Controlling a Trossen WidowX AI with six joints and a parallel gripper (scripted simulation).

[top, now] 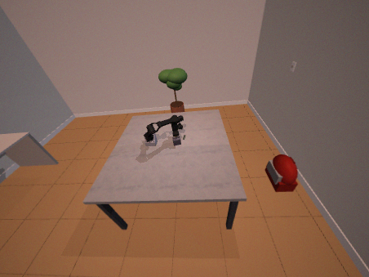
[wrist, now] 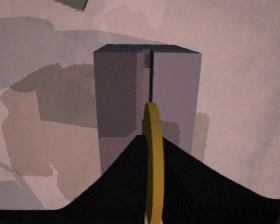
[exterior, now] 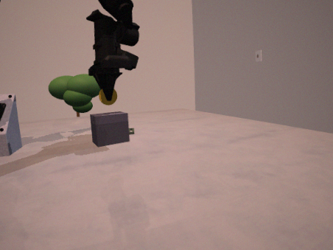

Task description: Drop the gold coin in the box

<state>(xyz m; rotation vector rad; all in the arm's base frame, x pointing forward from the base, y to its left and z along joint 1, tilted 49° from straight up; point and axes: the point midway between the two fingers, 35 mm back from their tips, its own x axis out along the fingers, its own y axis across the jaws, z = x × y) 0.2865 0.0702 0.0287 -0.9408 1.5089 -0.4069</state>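
Now: the gold coin 10 mm above my gripper tip.
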